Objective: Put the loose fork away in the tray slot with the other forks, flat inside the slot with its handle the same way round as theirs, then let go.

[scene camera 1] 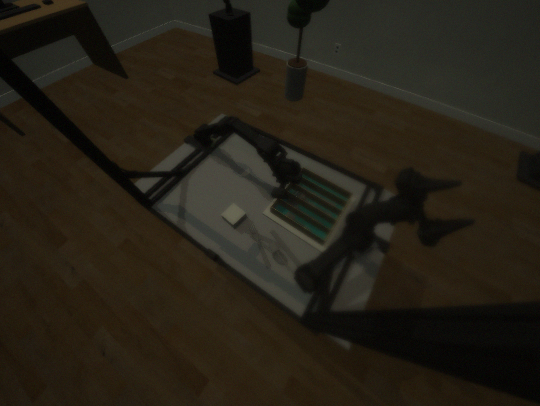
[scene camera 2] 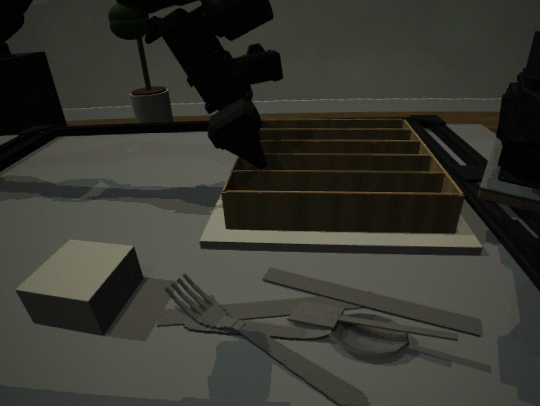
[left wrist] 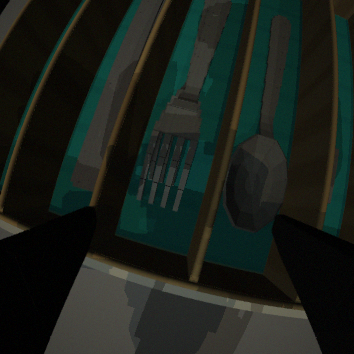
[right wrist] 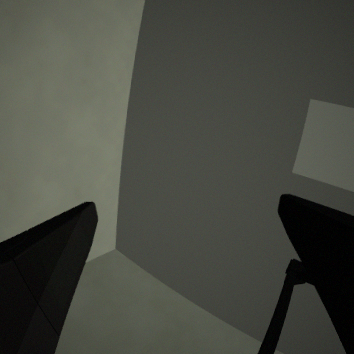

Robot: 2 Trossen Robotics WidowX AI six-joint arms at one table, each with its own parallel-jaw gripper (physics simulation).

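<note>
The loose fork point(scene camera 2: 223, 318) lies on the table in scene camera 2, tines pointing up-left toward a pale block, its neck crossing a knife. The tray point(scene camera 2: 340, 212) point(left wrist: 242, 85) is brown-walled with a green floor. In the left wrist view, forks point(left wrist: 176, 122) lie in a middle slot, tines toward the bottom and handles toward the top. My left gripper point(scene camera 1: 286, 194) point(scene camera 2: 262, 165) point(left wrist: 186, 220) is open and empty over the tray's left end in scene camera 2. My right gripper point(scene camera 1: 466, 202) point(right wrist: 189, 207) is open and empty, raised at the table's right side and pointing away.
The pale block point(scene camera 1: 233, 214) point(scene camera 2: 80, 280) stands left of the loose fork. Loose knives and a spoon point(scene camera 2: 370, 340) lie close together right of the fork. In the tray, a knife point(left wrist: 107, 105) and a spoon point(left wrist: 256, 180) lie in slots beside the forks. A pale board point(scene camera 2: 340, 240) is under the tray.
</note>
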